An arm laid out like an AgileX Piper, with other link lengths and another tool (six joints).
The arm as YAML. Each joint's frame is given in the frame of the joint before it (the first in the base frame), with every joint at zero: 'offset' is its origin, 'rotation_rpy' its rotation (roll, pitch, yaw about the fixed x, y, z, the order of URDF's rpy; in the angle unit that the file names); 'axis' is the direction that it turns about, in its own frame. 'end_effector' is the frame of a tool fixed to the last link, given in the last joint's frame.
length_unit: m
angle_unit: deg
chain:
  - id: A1
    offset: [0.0, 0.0, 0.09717]
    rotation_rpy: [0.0, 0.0, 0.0]
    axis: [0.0, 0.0, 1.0]
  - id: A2
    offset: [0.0, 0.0, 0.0]
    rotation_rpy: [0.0, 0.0, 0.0]
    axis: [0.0, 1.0, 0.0]
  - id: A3
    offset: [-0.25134, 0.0, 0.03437]
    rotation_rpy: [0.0, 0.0, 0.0]
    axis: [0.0, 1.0, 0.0]
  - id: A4
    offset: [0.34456, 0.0, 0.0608]
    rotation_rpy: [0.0, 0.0, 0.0]
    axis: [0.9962, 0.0, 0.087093]
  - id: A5
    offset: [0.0, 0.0, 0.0]
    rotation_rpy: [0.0, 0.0, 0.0]
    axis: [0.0, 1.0, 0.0]
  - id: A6
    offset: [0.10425, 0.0, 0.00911]
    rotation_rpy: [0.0, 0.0, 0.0]
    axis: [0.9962, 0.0, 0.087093]
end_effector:
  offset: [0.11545, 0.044, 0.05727]
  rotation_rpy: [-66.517, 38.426, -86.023]
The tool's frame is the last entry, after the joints.
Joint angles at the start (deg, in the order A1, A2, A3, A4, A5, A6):
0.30, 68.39, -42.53, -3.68, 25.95, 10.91
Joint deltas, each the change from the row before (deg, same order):
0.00, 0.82, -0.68, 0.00, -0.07, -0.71
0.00, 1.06, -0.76, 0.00, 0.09, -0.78
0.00, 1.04, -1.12, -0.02, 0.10, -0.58
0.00, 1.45, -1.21, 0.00, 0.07, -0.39
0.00, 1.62, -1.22, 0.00, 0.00, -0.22
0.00, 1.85, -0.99, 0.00, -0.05, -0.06
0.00, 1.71, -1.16, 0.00, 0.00, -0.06
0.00, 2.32, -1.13, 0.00, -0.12, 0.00
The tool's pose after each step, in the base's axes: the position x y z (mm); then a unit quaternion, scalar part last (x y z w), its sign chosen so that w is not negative. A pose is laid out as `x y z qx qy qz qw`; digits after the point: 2 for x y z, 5 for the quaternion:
471.31 34.21 118.90 -0.29583 0.82963 -0.27690 0.38410
474.13 34.90 116.48 -0.30270 0.82822 -0.27782 0.38111
478.45 35.40 117.50 -0.30724 0.82619 -0.27930 0.38080
483.46 35.75 116.01 -0.31094 0.82583 -0.27943 0.37846
488.81 35.97 113.32 -0.31360 0.82636 -0.27887 0.37553
493.44 36.06 106.61 -0.31605 0.82876 -0.27679 0.36967
498.59 36.14 102.27 -0.31784 0.83030 -0.27543 0.36567
503.88 36.20 92.52 -0.32046 0.83366 -0.27244 0.35790

